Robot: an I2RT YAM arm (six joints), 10 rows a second.
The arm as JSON. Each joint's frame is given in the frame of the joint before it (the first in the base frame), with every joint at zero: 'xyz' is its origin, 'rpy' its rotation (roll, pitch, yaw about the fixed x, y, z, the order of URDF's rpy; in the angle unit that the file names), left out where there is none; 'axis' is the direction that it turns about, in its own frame. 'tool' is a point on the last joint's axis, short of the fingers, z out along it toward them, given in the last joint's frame.
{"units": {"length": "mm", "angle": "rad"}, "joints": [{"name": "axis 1", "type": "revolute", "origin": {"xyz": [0.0, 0.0, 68.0]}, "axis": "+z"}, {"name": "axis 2", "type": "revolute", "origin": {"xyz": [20.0, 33.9, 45.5]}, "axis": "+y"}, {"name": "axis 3", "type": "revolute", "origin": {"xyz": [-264.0, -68.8, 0.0]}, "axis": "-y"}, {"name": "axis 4", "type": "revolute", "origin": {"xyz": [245.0, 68.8, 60.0]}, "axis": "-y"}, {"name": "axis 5", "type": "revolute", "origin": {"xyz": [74.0, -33.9, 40.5]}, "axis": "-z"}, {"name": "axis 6", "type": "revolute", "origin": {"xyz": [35.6, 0.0, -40.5]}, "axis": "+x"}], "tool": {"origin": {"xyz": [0.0, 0.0, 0.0], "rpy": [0.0, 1.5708, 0.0]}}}
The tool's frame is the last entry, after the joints.
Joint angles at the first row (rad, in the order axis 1, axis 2, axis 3, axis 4, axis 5, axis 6):
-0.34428 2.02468 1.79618 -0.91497 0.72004 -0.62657
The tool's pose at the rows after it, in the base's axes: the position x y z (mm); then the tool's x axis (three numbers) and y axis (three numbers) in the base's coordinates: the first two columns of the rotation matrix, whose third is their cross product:
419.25 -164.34 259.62 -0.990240 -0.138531 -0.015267 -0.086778 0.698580 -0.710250
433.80 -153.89 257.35 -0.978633 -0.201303 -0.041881 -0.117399 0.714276 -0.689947
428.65 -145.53 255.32 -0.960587 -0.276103 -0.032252 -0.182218 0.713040 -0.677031
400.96 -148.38 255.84 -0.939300 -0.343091 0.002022 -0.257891 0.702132 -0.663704
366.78 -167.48 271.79 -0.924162 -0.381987 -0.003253 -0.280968 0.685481 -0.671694
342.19 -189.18 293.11 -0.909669 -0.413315 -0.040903 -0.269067 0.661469 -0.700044
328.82 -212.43 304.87 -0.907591 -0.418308 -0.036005 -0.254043 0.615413 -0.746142
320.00 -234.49 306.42 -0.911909 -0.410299 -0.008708 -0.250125 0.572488 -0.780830
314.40 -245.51 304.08 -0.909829 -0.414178 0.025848 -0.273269 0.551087 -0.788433
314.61 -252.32 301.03 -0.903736 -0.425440 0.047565 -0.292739 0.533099 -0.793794
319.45 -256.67 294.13 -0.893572 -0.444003 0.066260 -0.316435 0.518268 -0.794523
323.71 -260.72 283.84 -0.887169 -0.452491 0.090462 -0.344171 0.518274 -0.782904
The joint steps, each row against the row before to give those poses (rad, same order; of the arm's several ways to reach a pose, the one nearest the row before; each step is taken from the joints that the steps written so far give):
0.02060 0.08281 0.11640 -0.02634 -0.03739 0.01373
0.02860 0.03353 0.04267 0.01452 -0.04883 -0.02099
0.01185 -0.04498 -0.07853 0.05413 -0.03928 -0.06597
-0.02749 -0.11522 -0.16827 0.07175 -0.04197 -0.10569
-0.07553 -0.12589 -0.11902 0.06409 -0.05570 -0.11940
-0.08087 -0.08393 -0.04161 0.05876 -0.06752 -0.10338
-0.06980 -0.02555 -0.00760 0.07018 -0.01449 -0.09155
-0.05914 0.00230 -0.00951 0.07284 0.00190 -0.07782
-0.03091 0.00379 -0.00958 0.02902 -0.00153 -0.05532
-0.01372 0.01299 -0.00074 0.02746 -0.00419 -0.03891
-0.00190 0.02366 -0.00038 0.03013 -0.00572 -0.03128
-0.00154 0.02897 0.00074 0.01031 0.00151 -0.01946

